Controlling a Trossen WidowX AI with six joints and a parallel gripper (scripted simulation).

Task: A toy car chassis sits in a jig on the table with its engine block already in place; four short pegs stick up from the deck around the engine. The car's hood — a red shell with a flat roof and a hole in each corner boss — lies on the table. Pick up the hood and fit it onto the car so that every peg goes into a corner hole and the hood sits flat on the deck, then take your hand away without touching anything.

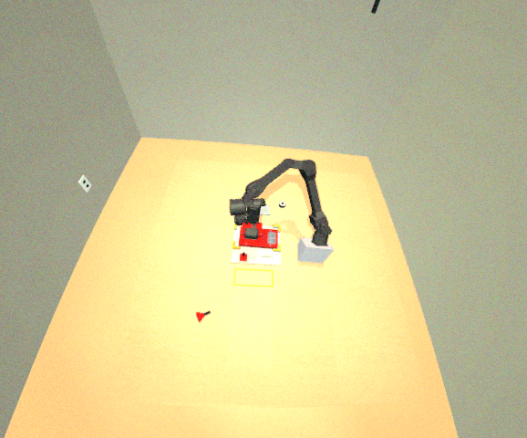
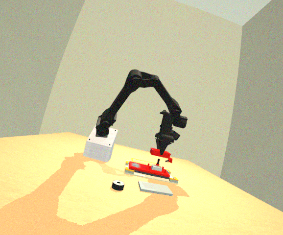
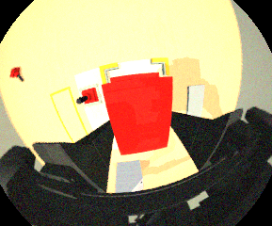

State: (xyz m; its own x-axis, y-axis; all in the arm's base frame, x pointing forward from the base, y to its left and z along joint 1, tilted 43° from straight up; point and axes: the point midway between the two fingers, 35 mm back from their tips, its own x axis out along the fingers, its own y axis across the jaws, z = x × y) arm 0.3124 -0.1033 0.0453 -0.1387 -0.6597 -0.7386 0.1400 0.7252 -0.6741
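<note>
Now: the grey engine block 8 cm below my gripper tip. The rest, counted from my gripper tip: black wheel: 23 cm to the right, 20 cm behind, 10 cm below; red hood: 1 cm above.
</note>
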